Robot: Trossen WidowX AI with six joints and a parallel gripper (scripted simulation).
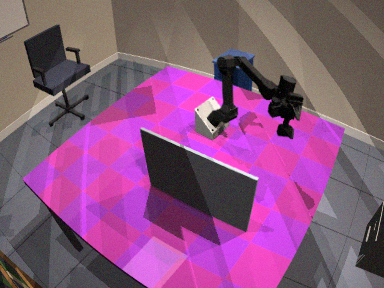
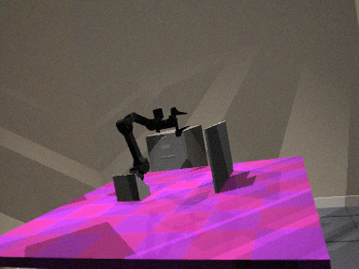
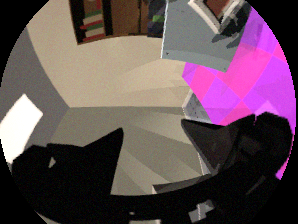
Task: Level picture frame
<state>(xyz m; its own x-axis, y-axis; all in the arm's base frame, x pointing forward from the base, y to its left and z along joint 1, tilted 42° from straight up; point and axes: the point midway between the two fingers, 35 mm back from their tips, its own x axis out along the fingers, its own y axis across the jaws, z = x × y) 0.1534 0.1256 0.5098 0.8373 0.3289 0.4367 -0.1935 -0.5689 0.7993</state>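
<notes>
The picture frame is 26 cm to the right of my gripper tip, 21 cm ahead of it and 19 cm below it. Round my gripper tip: grey wall panel 27 cm to the right, 22 cm ahead, 20 cm below.
</notes>
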